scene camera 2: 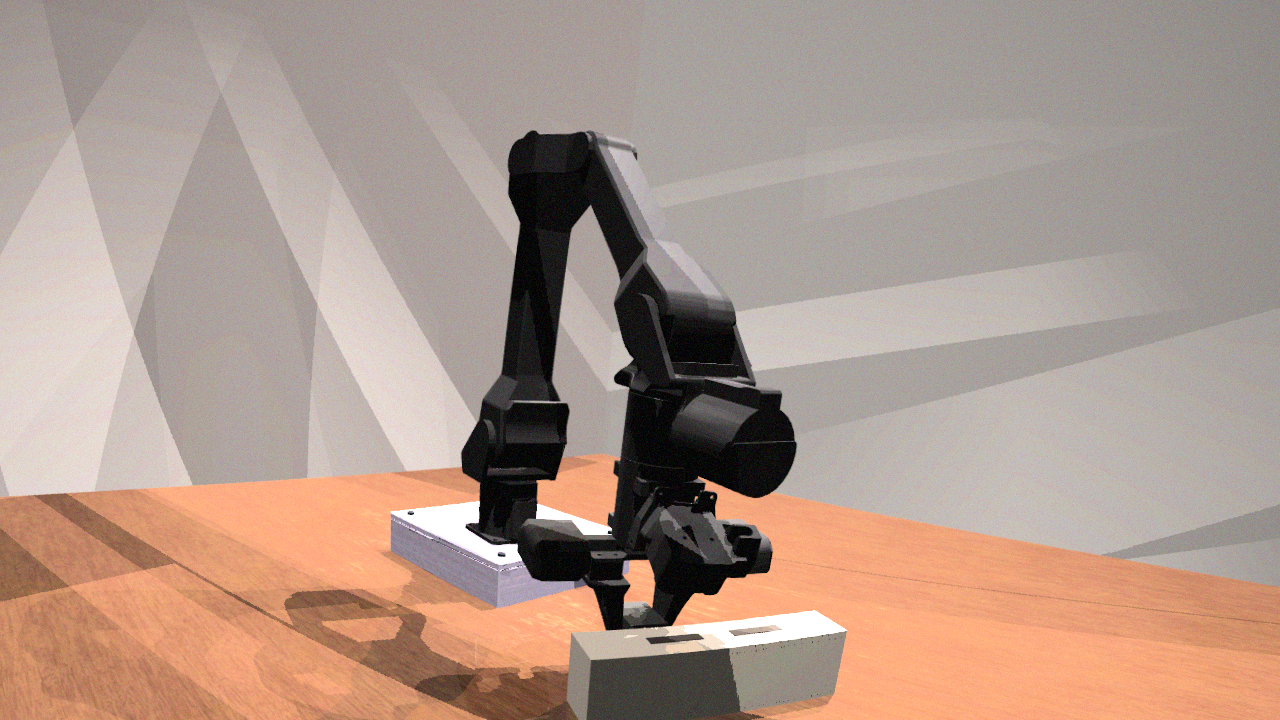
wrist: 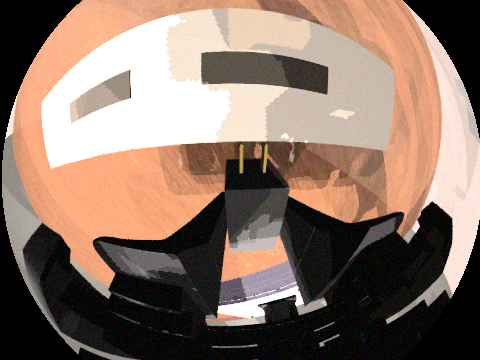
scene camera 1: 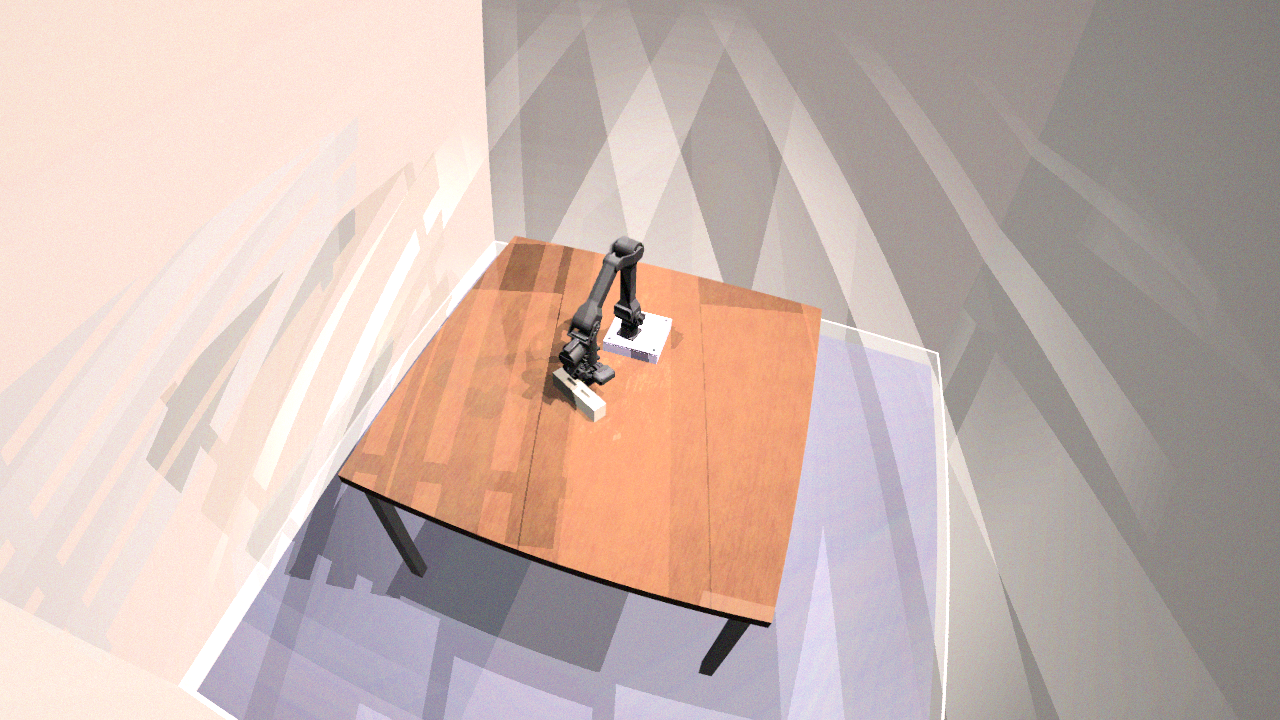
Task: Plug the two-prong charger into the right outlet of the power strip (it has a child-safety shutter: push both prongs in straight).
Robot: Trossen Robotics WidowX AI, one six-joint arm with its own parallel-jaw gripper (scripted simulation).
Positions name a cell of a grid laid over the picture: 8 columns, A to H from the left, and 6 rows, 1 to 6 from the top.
gripper: scene camera 2 D6; wrist E4; scene camera 1 D4
